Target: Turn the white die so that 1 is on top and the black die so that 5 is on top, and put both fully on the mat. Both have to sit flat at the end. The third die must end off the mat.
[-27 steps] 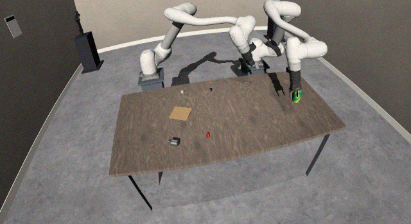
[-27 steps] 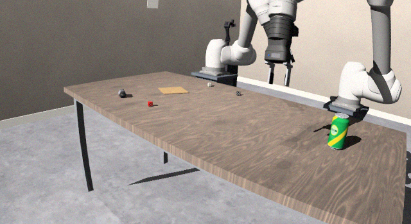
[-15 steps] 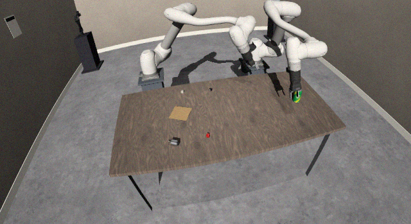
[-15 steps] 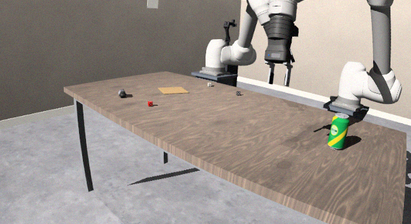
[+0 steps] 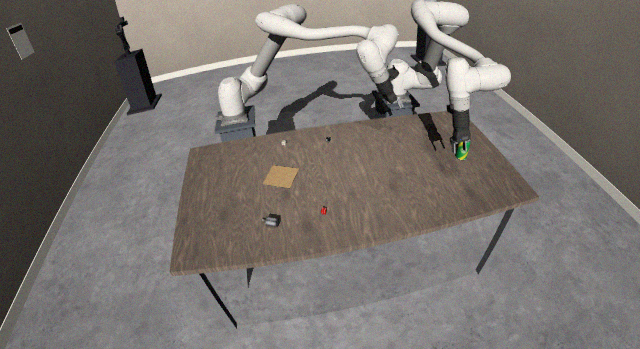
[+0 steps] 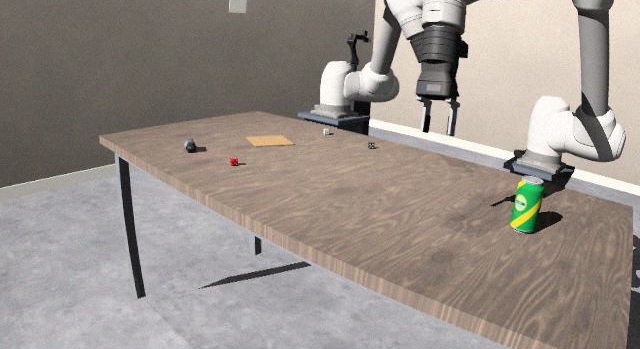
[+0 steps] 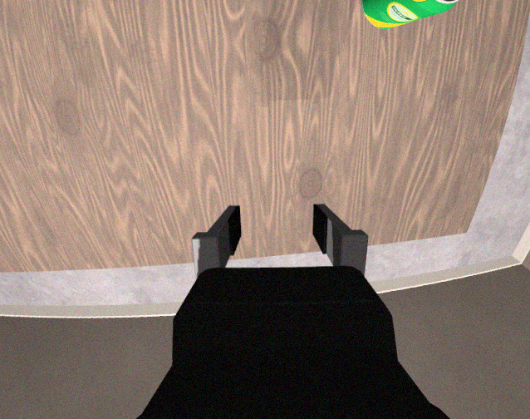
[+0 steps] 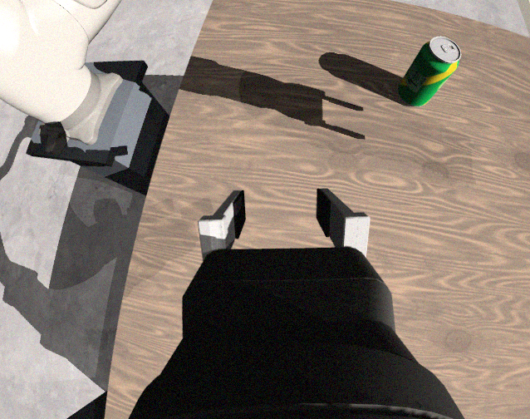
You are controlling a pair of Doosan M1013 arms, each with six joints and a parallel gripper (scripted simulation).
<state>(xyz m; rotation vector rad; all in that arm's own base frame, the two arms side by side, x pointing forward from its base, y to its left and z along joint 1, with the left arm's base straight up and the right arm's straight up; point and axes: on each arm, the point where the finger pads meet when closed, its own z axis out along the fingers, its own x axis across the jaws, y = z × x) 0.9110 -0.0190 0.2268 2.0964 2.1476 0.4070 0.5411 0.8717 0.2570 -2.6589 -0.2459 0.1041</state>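
The white die is 130 mm behind my right hand, 580 mm to the right of it and 250 mm below it. From my right hand the other things lie so: tan mat: 140 mm ahead, 620 mm to the right, 260 mm below; black die: 100 mm behind, 340 mm to the right, 250 mm below; red die: 410 mm ahead, 460 mm to the right, 250 mm below.
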